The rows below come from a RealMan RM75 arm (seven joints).
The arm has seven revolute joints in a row. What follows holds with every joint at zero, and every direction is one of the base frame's.
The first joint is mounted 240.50 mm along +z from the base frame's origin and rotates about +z.
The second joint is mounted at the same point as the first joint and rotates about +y.
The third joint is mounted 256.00 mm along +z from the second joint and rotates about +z.
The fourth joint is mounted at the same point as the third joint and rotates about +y.
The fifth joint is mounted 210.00 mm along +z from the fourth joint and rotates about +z.
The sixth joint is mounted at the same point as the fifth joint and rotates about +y.
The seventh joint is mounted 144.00 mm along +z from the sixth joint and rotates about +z.
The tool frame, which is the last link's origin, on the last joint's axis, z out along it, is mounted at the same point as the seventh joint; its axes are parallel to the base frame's.
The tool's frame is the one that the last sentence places.
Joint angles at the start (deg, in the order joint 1, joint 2, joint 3, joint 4, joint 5, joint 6, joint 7): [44.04, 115.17, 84.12, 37.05, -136.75, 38.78, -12.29]
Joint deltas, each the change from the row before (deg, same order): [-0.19, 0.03, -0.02, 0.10, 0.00, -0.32, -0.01]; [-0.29, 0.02, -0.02, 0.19, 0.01, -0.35, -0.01]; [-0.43, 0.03, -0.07, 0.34, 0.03, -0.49, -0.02]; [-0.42, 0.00, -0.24, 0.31, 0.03, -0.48, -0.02]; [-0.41, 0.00, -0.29, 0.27, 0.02, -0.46, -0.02]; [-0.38, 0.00, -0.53, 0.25, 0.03, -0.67, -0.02]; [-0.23, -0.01, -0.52, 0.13, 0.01, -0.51, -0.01]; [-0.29, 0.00, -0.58, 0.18, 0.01, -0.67, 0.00]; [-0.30, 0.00, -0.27, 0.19, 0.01, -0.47, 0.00]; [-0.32, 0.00, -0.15, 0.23, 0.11, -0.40, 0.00]
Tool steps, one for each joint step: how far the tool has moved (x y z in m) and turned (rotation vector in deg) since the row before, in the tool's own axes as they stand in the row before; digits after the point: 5 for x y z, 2 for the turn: [0.00028, -0.00034, 0.00012, 0.05, -0.27, 0.08]; [0.00050, -0.00057, 0.00003, 0.04, -0.31, 0.13]; [0.00062, -0.00056, -0.00003, 0.03, -0.47, 0.13]; [0.00096, -0.00056, 0.00006, 0.07, -0.38, -0.02]; [0.00123, -0.00053, 0.00015, 0.09, -0.31, -0.06]; [0.00106, -0.00009, 0.00036, 0.13, -0.41, -0.28]; [0.00087, 0.00013, 0.00040, 0.12, -0.24, -0.35]; [0.00084, 0.00020, 0.00043, 0.13, -0.38, -0.36]; [0.00075, -0.00028, 0.00012, 0.09, -0.32, -0.08]; [0.00062, -0.00029, -0.00004, 0.01, -0.34, 0.11]
